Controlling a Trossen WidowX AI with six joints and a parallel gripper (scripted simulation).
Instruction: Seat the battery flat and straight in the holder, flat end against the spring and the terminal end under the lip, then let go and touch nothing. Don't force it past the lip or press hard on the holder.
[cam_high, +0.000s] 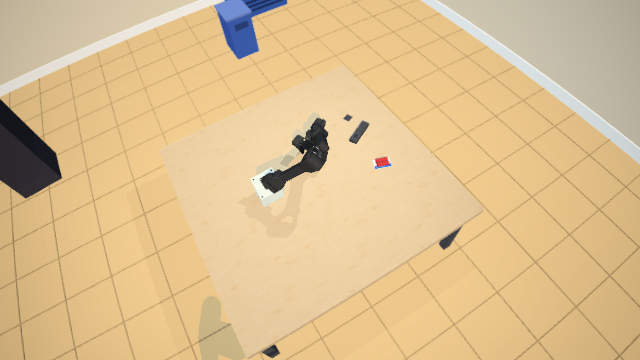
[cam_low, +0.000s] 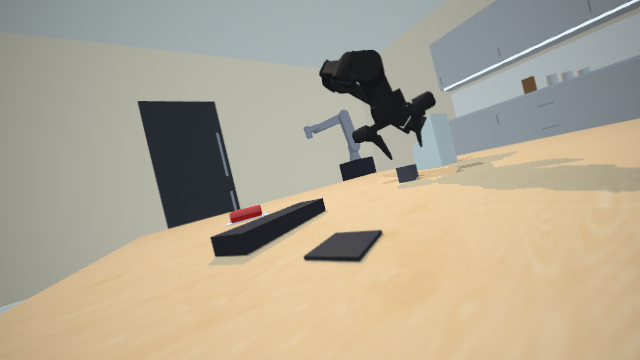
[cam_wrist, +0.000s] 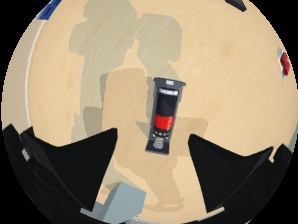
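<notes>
Now: the battery 4 cm below my gripper tip and 1 cm ahead of it. Also, from my gripper tip: black remote control (35 cm ahead, 4 cm below, 1 cm to the left); black battery door (36 cm ahead, 14 cm to the left, 6 cm below).
</notes>
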